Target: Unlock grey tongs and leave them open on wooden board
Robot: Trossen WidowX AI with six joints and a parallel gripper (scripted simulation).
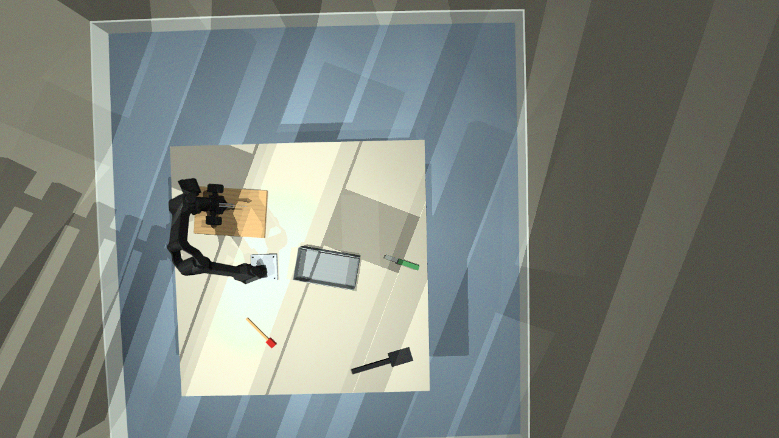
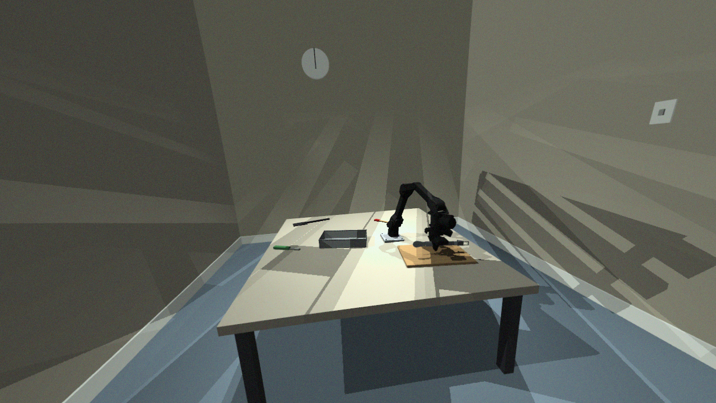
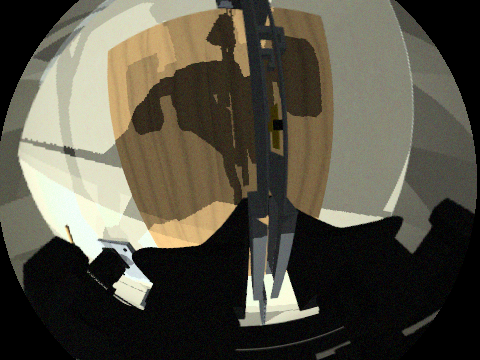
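My gripper tip is now 10 mm past the wooden board, 30 mm to the left of it and 40 mm above it. The rest, counted from my gripper tip: grey roasting tin: 450 mm ahead, 370 mm to the right, 20 mm below; black spatula: 680 mm ahead, 900 mm to the right, 40 mm below; red-headed wooden tool: 70 mm ahead, 690 mm to the right, 40 mm below.
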